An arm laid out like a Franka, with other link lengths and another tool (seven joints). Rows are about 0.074 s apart.
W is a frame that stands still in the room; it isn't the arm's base.
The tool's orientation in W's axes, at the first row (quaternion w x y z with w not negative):
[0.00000 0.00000 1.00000 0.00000]
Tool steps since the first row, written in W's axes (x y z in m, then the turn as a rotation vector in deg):
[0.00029 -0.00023 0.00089 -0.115 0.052 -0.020]
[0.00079 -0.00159 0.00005 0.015 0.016 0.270]
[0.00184 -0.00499 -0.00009 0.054 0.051 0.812]
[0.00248 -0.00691 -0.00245 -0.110 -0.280 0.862]
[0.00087 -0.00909 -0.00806 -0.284 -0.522 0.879]
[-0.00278 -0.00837 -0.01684 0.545 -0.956 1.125]
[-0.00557 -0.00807 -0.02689 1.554 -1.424 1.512]
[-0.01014 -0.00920 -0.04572 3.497 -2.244 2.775]
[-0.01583 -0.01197 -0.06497 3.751 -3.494 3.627]
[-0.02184 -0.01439 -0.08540 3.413 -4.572 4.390]
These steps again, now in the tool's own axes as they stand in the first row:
[-0.00029 -0.00023 -0.00089 0.115 0.052 0.020]
[-0.00079 -0.00159 -0.00005 -0.015 0.016 -0.270]
[-0.00184 -0.00499 0.00009 -0.054 0.051 -0.812]
[-0.00248 -0.00691 0.00245 0.110 -0.280 -0.862]
[-0.00087 -0.00909 0.00806 0.284 -0.522 -0.879]
[0.00278 -0.00837 0.01684 -0.545 -0.956 -1.125]
[0.00557 -0.00807 0.02689 -1.554 -1.424 -1.512]
[0.01014 -0.00920 0.04572 -3.497 -2.244 -2.775]
[0.01583 -0.01197 0.06497 -3.751 -3.494 -3.627]
[0.02184 -0.01439 0.08540 -3.413 -4.572 -4.390]

